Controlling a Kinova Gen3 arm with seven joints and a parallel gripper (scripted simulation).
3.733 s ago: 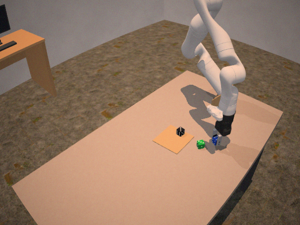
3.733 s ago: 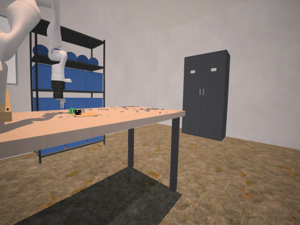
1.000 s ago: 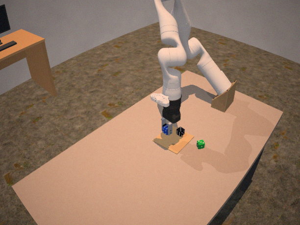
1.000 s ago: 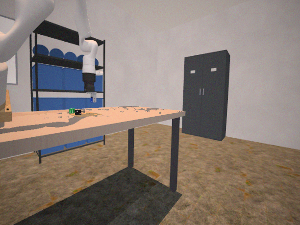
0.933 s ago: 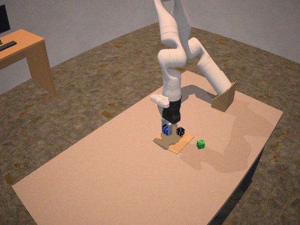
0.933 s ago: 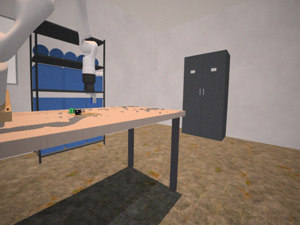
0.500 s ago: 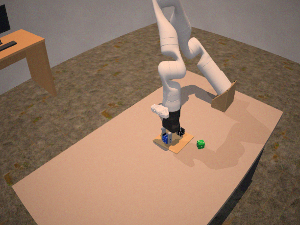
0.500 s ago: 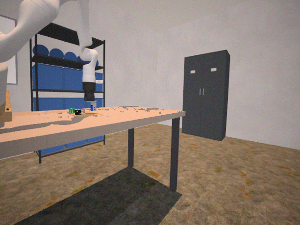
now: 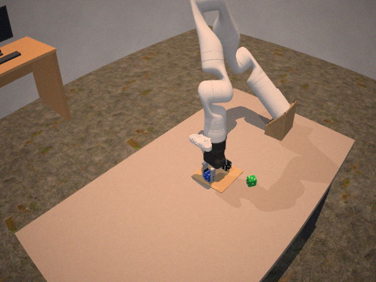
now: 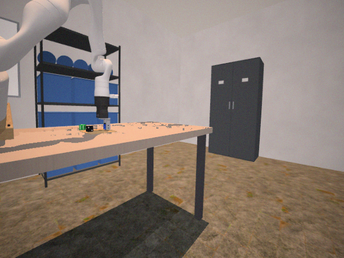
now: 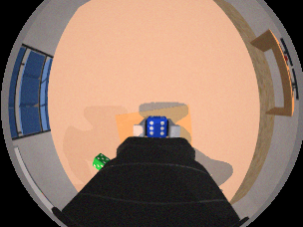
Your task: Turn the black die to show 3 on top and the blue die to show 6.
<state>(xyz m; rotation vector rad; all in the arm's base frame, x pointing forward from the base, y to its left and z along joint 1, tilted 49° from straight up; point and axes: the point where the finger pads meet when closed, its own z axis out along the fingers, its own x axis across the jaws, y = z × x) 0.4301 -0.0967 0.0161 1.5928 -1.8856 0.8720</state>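
My gripper is now right at the blue die. Also, from my hand: black die 9 cm behind, 2 cm to the left, 1 cm below; green die 14 cm to the left, 8 cm behind, 1 cm below; orange mat 4 cm behind, 3 cm below, 1 cm to the left.
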